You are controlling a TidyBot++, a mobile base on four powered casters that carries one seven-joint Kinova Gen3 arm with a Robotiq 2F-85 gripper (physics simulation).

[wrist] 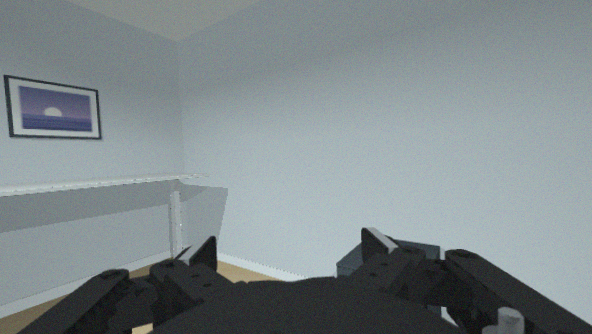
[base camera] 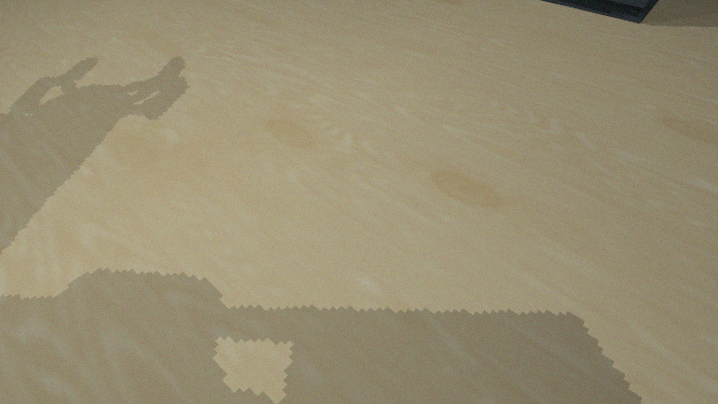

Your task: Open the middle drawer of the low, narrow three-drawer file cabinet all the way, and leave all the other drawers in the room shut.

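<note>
A dark blue-grey, box-like piece of furniture shows by its bottom corner at the top right of the base camera view, and stands low by the wall behind the right finger in the wrist view. Its drawers and handles do not show clearly, so I cannot tell whether it is the low three-drawer file cabinet or whether any drawer is open. My gripper is open, with nothing between the fingers. It points across the room towards the wall, apart from the furniture.
A white table or desk stands at the left in the wrist view, near the room corner. A framed sunset picture hangs on the left wall. Shadows of the arm and base lie on the wooden floor. A pale wall rises behind the furniture.
</note>
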